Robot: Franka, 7 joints.
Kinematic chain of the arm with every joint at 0, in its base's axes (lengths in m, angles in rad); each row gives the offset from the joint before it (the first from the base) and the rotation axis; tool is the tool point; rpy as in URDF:
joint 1: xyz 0 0 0.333 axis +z
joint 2: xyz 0 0 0 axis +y
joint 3: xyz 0 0 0.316 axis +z
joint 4: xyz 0.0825 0 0 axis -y
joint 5: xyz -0.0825 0 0.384 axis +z
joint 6: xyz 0 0 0 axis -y
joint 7: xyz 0.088 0 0 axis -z
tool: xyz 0 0 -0.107 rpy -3.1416 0 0
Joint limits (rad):
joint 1: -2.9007..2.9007
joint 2: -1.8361..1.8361
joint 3: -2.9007..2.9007
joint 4: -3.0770..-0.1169
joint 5: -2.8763..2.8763
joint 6: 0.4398..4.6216
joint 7: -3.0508..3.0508
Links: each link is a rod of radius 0.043 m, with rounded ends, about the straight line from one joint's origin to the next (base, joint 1, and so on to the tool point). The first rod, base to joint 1, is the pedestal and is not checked.
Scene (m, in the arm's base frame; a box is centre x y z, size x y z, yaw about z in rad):
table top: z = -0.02
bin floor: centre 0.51 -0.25 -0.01 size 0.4 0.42 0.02 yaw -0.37
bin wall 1: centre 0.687 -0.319 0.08 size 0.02 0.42 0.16 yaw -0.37
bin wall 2: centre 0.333 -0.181 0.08 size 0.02 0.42 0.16 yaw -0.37
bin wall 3: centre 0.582 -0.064 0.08 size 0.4 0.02 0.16 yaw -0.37
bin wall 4: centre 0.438 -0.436 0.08 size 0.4 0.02 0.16 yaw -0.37
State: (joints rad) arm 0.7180 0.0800 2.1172 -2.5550 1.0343 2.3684 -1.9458
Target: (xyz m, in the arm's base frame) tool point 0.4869 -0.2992 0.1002
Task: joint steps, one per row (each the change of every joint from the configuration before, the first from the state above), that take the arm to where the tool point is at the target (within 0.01 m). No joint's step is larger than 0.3 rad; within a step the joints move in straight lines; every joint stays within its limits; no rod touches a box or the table.
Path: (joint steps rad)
1: -0.2641 0.0290 -0.2894 0.0612 0.0048 0.0622 0.0000
2: -0.2640 0.0290 -0.2894 0.0613 0.0048 0.0622 0.0000
3: -0.2641 0.0289 -0.2894 0.0612 0.0049 0.0622 0.0000
4: -0.2640 0.0290 -0.2894 0.0612 0.0048 0.0622 0.0000
5: -0.2641 0.0290 -0.2894 0.0613 0.0048 0.0621 0.0000
6: -0.2641 0.0290 -0.2894 0.0612 0.0048 0.0622 0.0000
7: 0.0042 0.2256 -0.0144 0.0767 -0.0096 -0.0049 0.0000
8: 0.0041 0.2256 -0.0144 0.0768 -0.0097 -0.0049 0.0000

